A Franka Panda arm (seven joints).
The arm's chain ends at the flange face. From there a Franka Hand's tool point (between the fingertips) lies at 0.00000 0.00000 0.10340 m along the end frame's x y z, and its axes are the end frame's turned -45 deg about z.
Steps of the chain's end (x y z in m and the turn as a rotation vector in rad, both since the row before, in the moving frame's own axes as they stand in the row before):
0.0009, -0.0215, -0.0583, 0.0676, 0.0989, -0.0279
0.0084, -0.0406, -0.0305, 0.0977, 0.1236, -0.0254
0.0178, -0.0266, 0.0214, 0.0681, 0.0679, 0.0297
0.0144, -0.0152, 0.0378, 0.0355, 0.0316, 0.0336
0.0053, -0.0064, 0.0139, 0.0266, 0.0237, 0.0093
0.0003, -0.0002, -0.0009, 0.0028, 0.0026, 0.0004
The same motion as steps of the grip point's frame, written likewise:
0.0280, -0.0125, -0.0590, -0.0221, 0.1177, -0.0279
0.0508, -0.0211, -0.0318, -0.0183, 0.1565, -0.0254
0.0413, -0.0061, 0.0209, 0.0001, 0.0962, 0.0297
0.0258, -0.0008, 0.0377, 0.0028, 0.0474, 0.0336
0.0120, -0.0010, 0.0138, 0.0021, 0.0356, 0.0093
0.0007, 0.0001, -0.0009, 0.0001, 0.0038, 0.0004

